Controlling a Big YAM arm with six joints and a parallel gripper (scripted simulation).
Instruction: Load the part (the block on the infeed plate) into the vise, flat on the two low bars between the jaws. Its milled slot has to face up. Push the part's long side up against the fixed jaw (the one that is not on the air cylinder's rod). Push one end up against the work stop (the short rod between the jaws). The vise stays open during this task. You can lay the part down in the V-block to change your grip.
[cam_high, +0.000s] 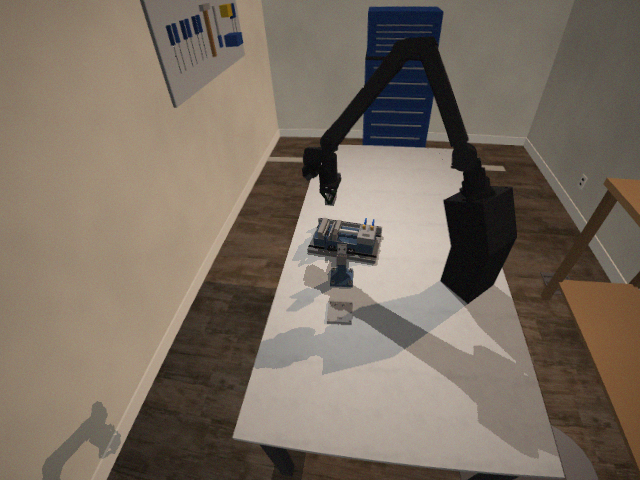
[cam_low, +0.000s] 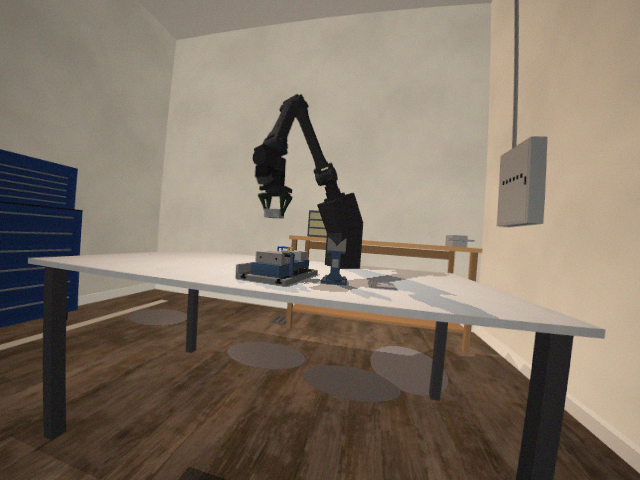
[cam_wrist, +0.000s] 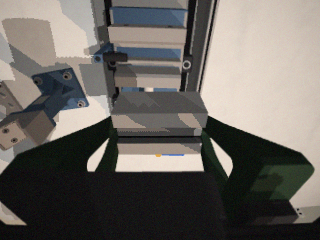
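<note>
My gripper is now right at the part. The rest, counted from my hand: moving jaw: 16 cm below, 2 cm to the left, 2 cm behind; fixed jaw: 16 cm below, 4 cm ahead, 1 cm to the left; work stop rod: 14 cm below, 6 cm to the left, 2 cm ahead.
</note>
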